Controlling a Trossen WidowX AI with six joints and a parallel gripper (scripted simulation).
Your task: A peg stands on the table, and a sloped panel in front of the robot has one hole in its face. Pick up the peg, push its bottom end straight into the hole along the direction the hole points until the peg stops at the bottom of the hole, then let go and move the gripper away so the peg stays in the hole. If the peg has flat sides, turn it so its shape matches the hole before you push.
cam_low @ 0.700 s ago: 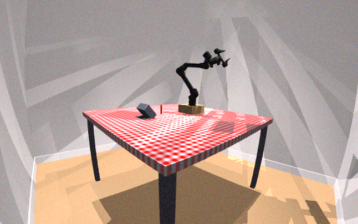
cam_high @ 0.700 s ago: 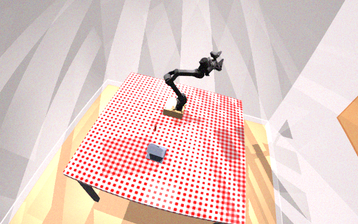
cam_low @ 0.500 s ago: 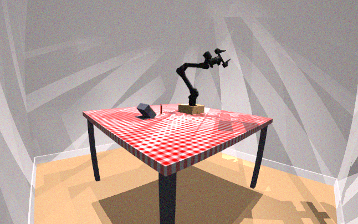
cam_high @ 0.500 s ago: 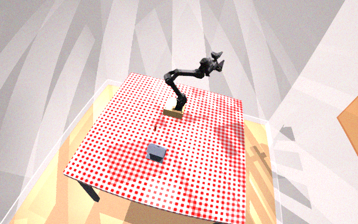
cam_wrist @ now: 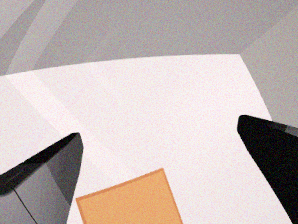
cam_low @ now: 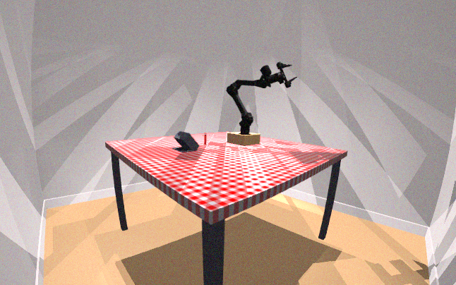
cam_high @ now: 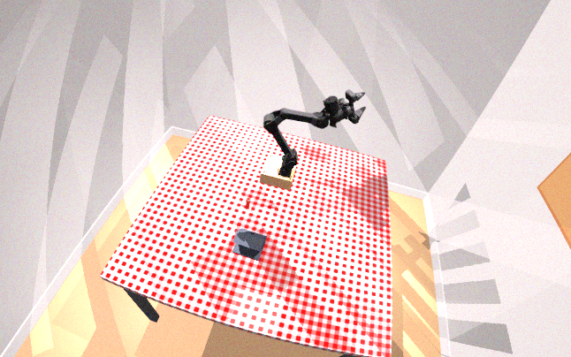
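Now: gripper tip 42 cm short of the peg, 43 cm to the left of it and 49 cm above it. From my gripper tip the other things lie so: panel (62 cm ahead, 36 cm to the right, 50 cm below).
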